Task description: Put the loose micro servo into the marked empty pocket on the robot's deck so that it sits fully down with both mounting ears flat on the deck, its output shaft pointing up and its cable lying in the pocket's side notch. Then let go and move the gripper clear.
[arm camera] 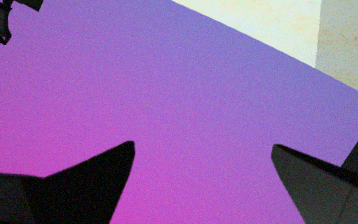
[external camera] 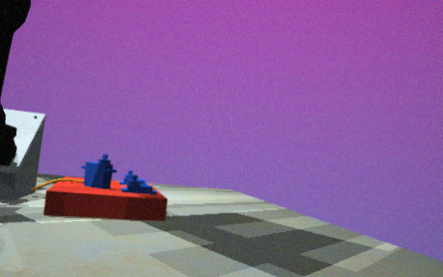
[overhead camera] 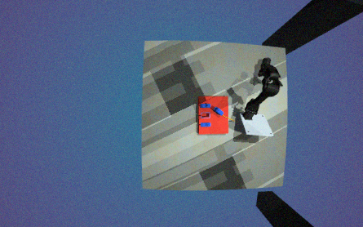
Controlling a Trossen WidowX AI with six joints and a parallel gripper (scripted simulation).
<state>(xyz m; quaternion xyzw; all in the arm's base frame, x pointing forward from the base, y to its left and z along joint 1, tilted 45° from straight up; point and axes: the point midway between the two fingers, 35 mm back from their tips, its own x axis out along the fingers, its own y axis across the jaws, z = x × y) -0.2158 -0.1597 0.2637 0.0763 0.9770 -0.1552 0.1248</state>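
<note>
My gripper tip is 470 mm short of the red deck, 290 mm to the right of it and 130 mm above it.
</note>
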